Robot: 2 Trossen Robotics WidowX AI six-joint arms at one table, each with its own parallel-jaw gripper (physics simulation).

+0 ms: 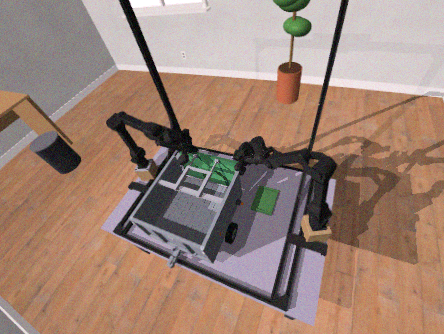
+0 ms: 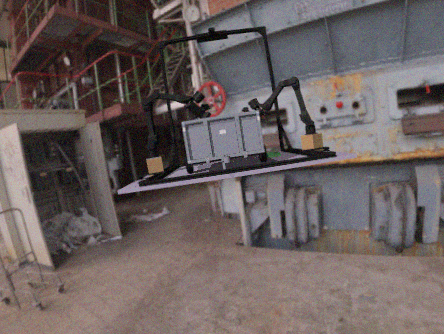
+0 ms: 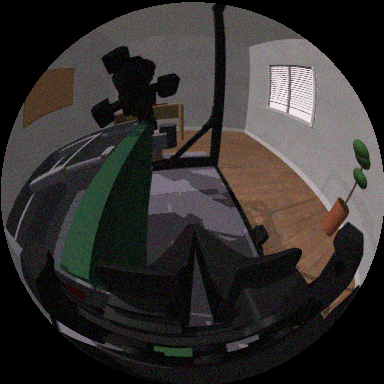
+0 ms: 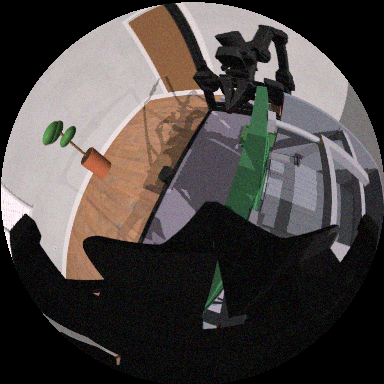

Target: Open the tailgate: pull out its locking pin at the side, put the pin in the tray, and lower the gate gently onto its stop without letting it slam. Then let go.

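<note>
A grey trailer stands on the table, with its green tailgate at the far end, leaning outward from the bed. My left gripper is shut and empty, just off the gate's right end. My right gripper is shut and empty and sits at the gate's top edge near its left end. A small orange-red knob shows on the trailer's side; I cannot tell whether it is the pin. The green tray lies empty to the right of the trailer.
Two black frame posts rise behind the arms. The trailer's wheel sticks out on its right side. Wooden arm bases sit at the table's edges. A potted plant stands on the floor behind.
</note>
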